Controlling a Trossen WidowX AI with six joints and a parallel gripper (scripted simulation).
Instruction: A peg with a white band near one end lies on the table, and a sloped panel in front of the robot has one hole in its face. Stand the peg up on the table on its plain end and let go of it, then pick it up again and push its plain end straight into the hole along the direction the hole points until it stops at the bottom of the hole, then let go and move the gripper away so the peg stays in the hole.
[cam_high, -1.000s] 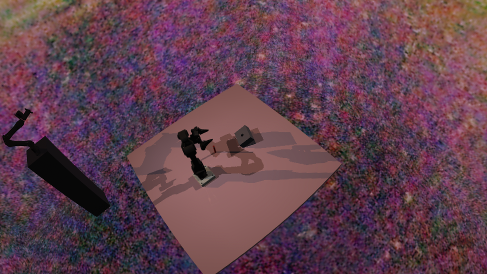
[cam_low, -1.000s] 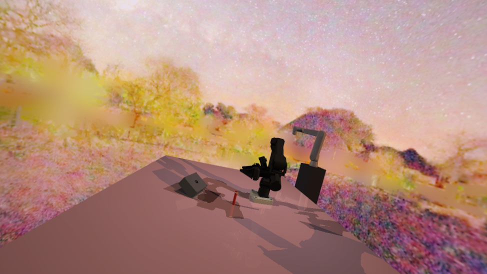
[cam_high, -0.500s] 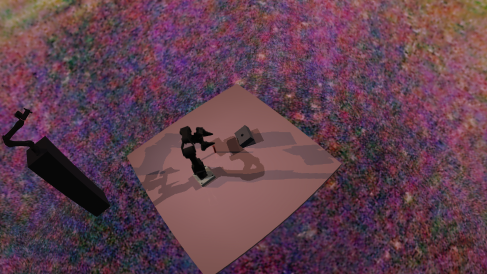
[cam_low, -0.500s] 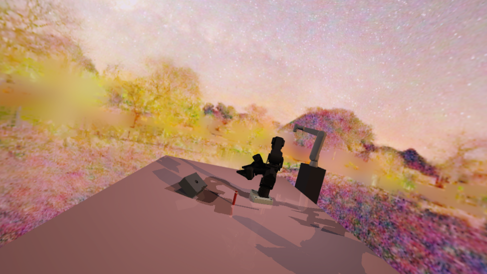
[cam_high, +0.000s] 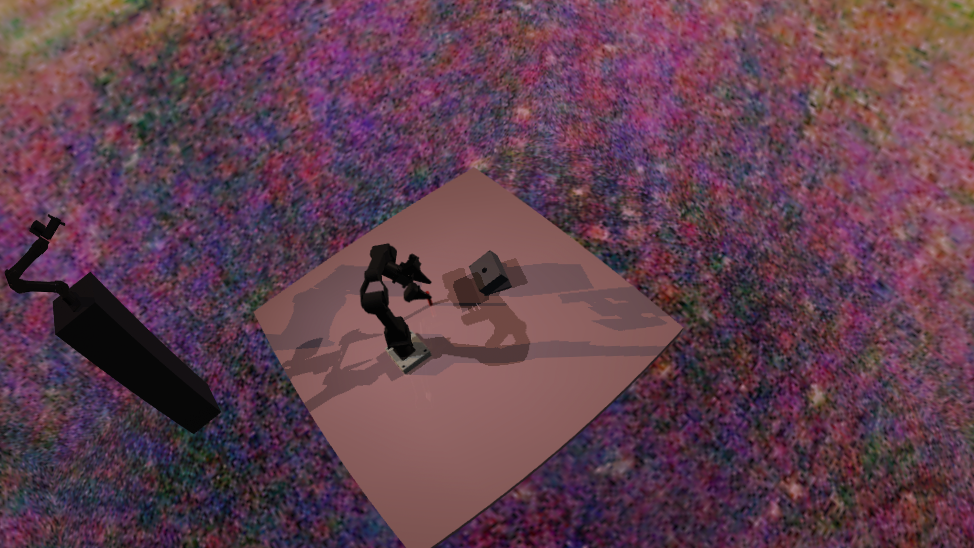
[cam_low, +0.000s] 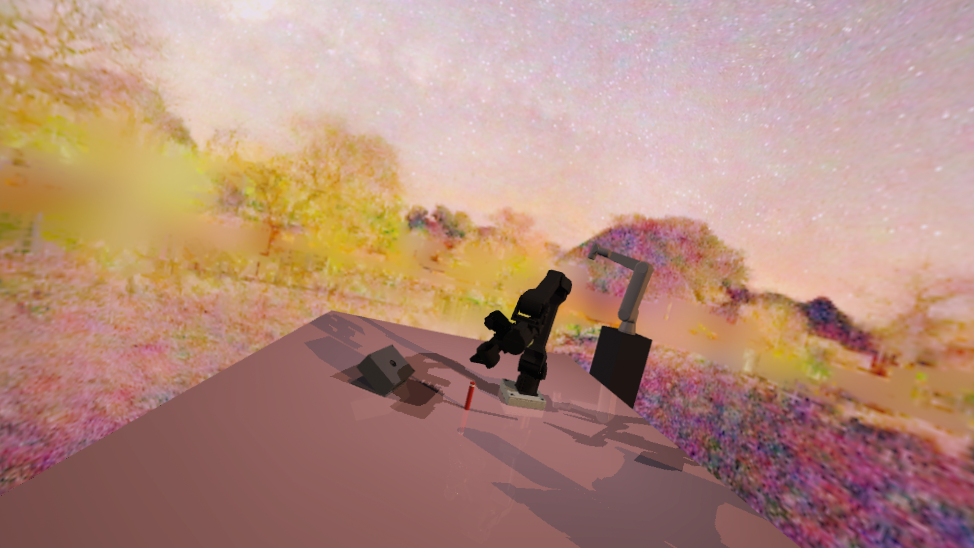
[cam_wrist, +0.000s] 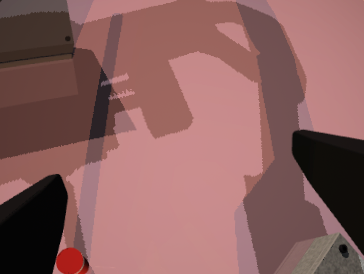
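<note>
The red peg is 9 cm below my gripper tip, 5 cm to the left of it and 1 cm ahead of it. The rest, counted from my gripper tip: dark sloped panel 25 cm ahead, 10 cm below, 3 cm to the right.
</note>
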